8 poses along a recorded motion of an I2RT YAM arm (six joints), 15 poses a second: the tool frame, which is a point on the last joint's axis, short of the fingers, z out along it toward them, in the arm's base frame.
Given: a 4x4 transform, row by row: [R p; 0 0 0 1], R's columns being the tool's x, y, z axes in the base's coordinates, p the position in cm. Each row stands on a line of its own.
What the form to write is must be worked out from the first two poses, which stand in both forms.
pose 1, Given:
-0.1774 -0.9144 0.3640 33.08
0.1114 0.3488 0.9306 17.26
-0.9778 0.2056 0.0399 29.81
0 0 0 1
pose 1, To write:
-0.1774 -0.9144 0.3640 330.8
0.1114 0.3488 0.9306 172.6
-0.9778 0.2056 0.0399 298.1
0 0 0 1

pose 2, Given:
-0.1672 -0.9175 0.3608 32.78
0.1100 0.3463 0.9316 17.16
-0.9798 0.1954 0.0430 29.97
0 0 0 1
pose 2, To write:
-0.1672 -0.9175 0.3608 327.8
0.1100 0.3463 0.9316 171.6
-0.9798 0.1954 0.0430 299.7
0 0 0 1

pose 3, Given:
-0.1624 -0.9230 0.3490 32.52
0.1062 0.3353 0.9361 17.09
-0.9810 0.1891 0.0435 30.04
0 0 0 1
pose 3, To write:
-0.1624 -0.9230 0.3490 325.2
0.1062 0.3353 0.9361 170.9
-0.9810 0.1891 0.0435 300.4
0 0 0 1

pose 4, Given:
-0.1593 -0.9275 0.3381 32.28
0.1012 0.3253 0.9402 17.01
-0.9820 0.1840 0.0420 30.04
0 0 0 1
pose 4, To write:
-0.1593 -0.9275 0.3381 322.8
0.1012 0.3253 0.9402 170.1
-0.9820 0.1840 0.0420 300.4
0 0 0 1

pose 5, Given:
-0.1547 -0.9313 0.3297 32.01
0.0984 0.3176 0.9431 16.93
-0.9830 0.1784 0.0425 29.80
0 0 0 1
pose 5, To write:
-0.1547 -0.9313 0.3297 320.1
0.0984 0.3176 0.9431 169.3
-0.9830 0.1784 0.0425 298.0
0 0 0 1

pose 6, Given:
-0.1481 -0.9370 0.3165 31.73
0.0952 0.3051 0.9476 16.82
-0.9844 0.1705 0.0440 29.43
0 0 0 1
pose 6, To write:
-0.1481 -0.9370 0.3165 317.3
0.0952 0.3051 0.9476 168.2
-0.9844 0.1705 0.0440 294.3
0 0 0 1

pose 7, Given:
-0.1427 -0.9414 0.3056 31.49
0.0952 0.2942 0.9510 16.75
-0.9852 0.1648 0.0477 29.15
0 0 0 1
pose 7, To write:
-0.1427 -0.9414 0.3056 314.9
0.0952 0.2942 0.9510 167.5
-0.9852 0.1648 0.0477 291.5
0 0 0 1

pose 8, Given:
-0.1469 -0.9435 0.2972 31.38
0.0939 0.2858 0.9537 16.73
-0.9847 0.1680 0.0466 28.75
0 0 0 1
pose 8, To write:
-0.1469 -0.9435 0.2972 313.8
0.0939 0.2858 0.9537 167.3
-0.9847 0.1680 0.0466 287.5
0 0 0 1

